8 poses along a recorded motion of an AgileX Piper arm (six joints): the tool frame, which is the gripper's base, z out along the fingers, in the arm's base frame.
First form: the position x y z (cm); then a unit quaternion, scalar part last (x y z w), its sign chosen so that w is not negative.
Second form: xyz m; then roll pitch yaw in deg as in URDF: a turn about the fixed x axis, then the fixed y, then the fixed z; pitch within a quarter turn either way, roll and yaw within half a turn. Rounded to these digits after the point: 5 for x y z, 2 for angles.
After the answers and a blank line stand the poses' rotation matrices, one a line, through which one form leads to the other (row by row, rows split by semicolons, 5 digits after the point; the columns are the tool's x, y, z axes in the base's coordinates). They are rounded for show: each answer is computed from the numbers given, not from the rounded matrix.
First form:
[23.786 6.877 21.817 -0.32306 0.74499 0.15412 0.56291]
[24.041 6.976 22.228 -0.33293 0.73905 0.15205 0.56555]
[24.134 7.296 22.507 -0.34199 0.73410 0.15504 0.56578]
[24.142 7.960 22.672 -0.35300 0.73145 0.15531 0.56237]
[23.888 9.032 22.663 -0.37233 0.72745 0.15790 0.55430]
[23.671 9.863 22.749 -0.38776 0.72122 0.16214 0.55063]
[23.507 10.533 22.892 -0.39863 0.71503 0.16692 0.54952]
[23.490 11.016 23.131 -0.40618 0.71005 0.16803 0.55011]
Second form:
[0.23786 0.06877 0.21817 -157.19 69.77 -117.10]
[0.24041 0.06976 0.22228 -154.20 69.58 -113.41]
[0.24134 0.07296 0.22507 -152.92 69.51 -111.07]
[0.24142 0.07960 0.22672 -151.99 68.80 -109.09]
[0.23888 0.09032 0.22663 -151.39 67.52 -106.45]
[0.23671 0.09863 0.22749 -150.47 66.93 -103.71]
[0.23507 0.10533 0.22892 -149.63 66.77 -101.44]
[0.23490 0.11016 0.23131 -148.38 66.59 -99.39]

-0.15753 -0.65487 0.73915; -0.30784 0.74376 0.59334; -0.93831 -0.13407 -0.31876
-0.13862 -0.66409 0.73469; -0.32012 0.73208 0.60132; -0.93718 -0.15183 -0.31407
-0.12588 -0.67754 0.72463; -0.32667 0.71801 0.61461; -0.93672 -0.15935 -0.31171
-0.11827 -0.69108 0.71304; -0.34172 0.70254 0.62423; -0.93233 -0.16983 -0.31924
-0.10824 -0.71676 0.68887; -0.36666 0.67287 0.64250; -0.92404 -0.18304 -0.33563
-0.09290 -0.73788 0.66851; -0.38076 0.64671 0.66090; -0.91999 -0.19315 -0.34103
-0.07825 -0.75351 0.65276; -0.38661 0.62647 0.67681; -0.91892 -0.19940 -0.34034
-0.06480 -0.76168 0.64471; -0.39194 0.61357 0.68550; -0.91770 -0.20827 -0.33830

